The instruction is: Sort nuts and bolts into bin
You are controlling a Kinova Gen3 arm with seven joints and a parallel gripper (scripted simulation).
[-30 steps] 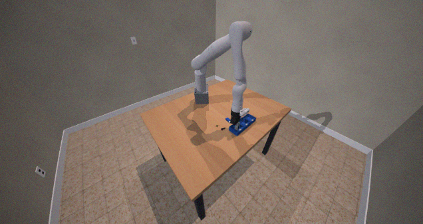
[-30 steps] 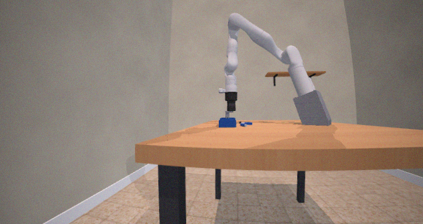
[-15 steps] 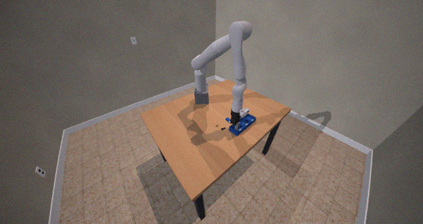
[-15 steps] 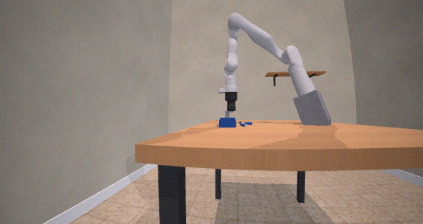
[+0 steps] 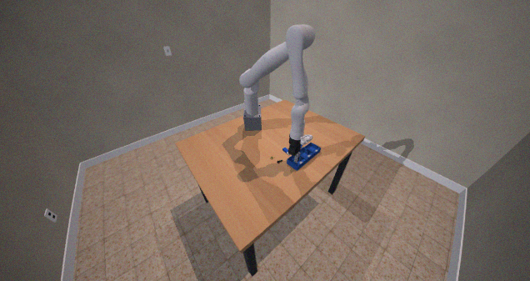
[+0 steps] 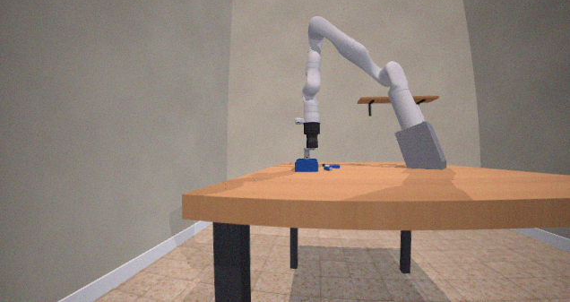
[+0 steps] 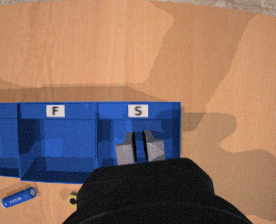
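Now: hand 8 cm to the right of the blue two-compartment bin, 2 cm above it and 1 cm short of it. Also, from my hand: black bolt 9 cm behind, 6 cm to the right, 4 cm below.
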